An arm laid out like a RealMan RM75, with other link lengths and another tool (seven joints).
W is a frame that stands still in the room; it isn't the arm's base.
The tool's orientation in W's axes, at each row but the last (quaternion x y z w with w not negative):
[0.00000 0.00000 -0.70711 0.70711]
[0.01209 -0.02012 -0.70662 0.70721]
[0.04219 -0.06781 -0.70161 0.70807]
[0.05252 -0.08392 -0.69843 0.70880]
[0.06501 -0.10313 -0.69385 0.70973]
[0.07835 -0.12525 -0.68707 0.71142]
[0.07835 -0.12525 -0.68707 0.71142]
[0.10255 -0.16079 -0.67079 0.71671]
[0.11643 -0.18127 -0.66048 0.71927]
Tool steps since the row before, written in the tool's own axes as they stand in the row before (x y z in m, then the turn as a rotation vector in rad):
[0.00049 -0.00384 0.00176 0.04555 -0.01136 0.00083]
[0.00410 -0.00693 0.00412 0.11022 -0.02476 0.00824]
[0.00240 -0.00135 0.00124 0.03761 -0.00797 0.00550]
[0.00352 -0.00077 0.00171 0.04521 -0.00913 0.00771]
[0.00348 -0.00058 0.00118 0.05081 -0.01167 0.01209]
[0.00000 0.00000 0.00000 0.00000 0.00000 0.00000]
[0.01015 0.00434 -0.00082 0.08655 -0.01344 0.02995]
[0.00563 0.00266 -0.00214 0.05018 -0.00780 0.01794]
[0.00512 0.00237 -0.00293 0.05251 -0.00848 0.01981]
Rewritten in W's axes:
[-0.00384 -0.00049 0.00176 -0.01136 -0.04555 0.00083]
[-0.00711 -0.00406 0.00385 -0.02505 -0.11015 0.00836]
[-0.00151 -0.00237 0.00110 -0.00849 -0.03748 0.00558]
[-0.00105 -0.00346 0.00169 -0.00998 -0.04500 0.00787]
[-0.00079 -0.00343 0.00120 -0.01339 -0.05044 0.01184]
[0.00000 0.00000 0.00000 0.00000 0.00000 0.00000]
[0.00464 -0.00998 0.00116 -0.01932 -0.08508 0.03094]
[0.00353 -0.00554 -0.00050 -0.01142 -0.04929 0.01847]
[0.00368 -0.00505 -0.00115 -0.01267 -0.05153 0.02014]

